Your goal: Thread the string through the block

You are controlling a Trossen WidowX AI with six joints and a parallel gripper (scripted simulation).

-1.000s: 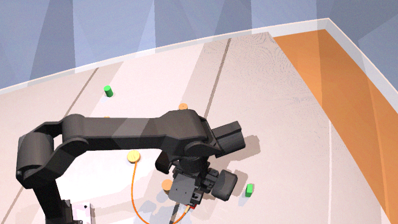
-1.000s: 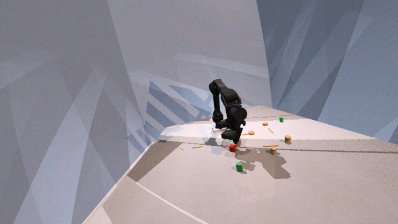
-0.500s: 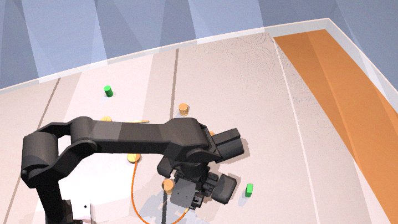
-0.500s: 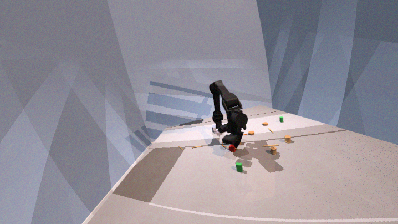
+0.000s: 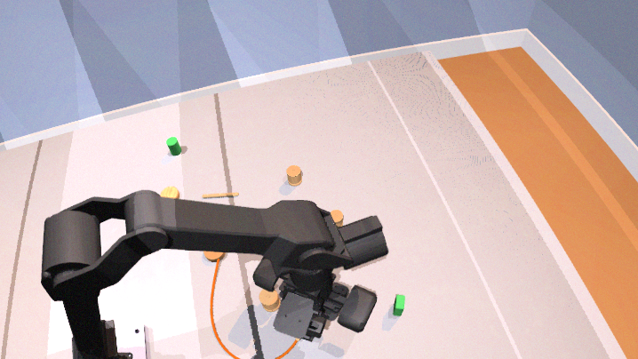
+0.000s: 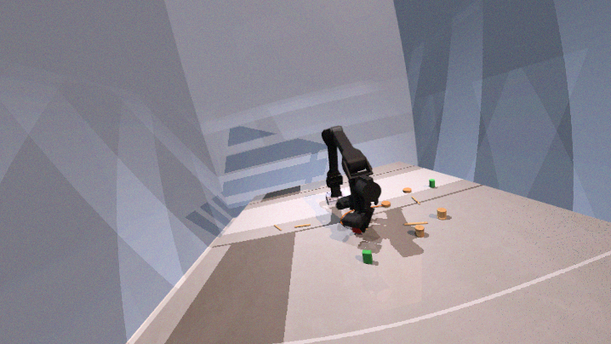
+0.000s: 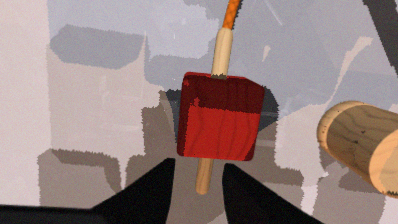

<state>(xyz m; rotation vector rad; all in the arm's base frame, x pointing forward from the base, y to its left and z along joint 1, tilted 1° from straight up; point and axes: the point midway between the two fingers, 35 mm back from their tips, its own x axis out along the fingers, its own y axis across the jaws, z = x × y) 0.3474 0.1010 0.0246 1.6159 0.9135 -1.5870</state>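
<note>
The red block lies 2 cm behind my gripper tip and 2 cm to the right of it. Also, from my gripper tip: green block 14 cm ahead, 1 cm to the right, 1 cm above; round wooden button 18 cm behind, 13 cm to the left, 1 cm below; pale wooden cylinder 8 cm behind, 2 cm to the left, 1 cm above.
</note>
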